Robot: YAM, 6 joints.
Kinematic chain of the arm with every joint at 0, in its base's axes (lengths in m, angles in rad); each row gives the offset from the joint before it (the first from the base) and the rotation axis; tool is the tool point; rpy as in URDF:
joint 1: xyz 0 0 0.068 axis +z
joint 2: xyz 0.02 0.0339 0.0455 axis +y
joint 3: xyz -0.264 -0.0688 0 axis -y
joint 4: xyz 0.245 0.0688 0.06 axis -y
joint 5: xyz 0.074 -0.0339 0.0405 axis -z
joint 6: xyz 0.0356 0 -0.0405 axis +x
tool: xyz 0 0 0 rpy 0 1.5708 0
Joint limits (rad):
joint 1: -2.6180..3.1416
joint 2: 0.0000..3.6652
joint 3: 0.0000..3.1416
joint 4: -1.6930..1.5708
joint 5: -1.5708..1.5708
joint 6: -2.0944..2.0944
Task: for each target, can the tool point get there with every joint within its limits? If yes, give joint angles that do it. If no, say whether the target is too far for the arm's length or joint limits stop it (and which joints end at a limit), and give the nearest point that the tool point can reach.
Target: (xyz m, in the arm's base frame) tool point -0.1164 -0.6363 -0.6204
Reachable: no: too far | nearest point -0.0807 -0.4410 -0.3203 | short by 0.360 m
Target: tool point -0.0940 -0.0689 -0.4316
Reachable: no: joint limits stop it (at a limit: joint 2) | nearest point -0.1117 -0.0818 -0.3632 | short by 0.072 m
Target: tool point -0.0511 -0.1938 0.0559
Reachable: yes | joints -1.6581 2.0494 0.6901 -0.9064 1.2694 -1.4140
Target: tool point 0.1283 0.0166 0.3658
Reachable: yes | joints 0.2469 0.5847 0.4856 0.8331 0.4428 -1.2526
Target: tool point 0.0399 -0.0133 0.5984
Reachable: yes | joints -0.7896 0.8435 1.4332 0.7604 -0.5623 -0.5197
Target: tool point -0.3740 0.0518 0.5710
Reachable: yes | joints -0.0528 0.8168 2.8096 0.3183 -1.1175 1.5835
